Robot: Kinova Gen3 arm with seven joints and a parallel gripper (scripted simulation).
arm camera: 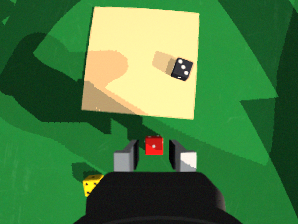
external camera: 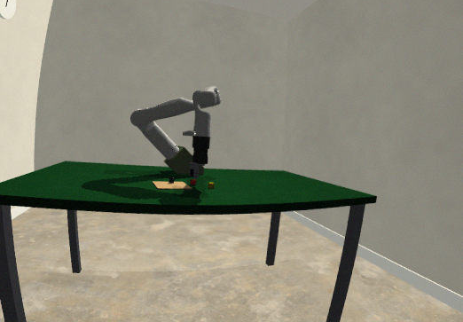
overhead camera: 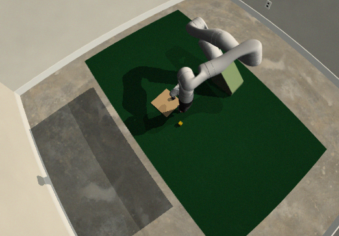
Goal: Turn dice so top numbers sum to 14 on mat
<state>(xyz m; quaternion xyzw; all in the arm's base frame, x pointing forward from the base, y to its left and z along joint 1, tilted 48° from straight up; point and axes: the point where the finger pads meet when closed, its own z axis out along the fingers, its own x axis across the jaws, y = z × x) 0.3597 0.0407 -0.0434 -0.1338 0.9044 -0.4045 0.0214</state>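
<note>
Now: the red die 4 cm below my hand. The rest, counted from my hand: black die 1 cm behind, 10 cm to the right, 3 cm below; then yellow die 6 cm ahead, 6 cm to the left, 4 cm below; then tan mat 4 cm ahead, 10 cm to the right, 5 cm below.
</note>
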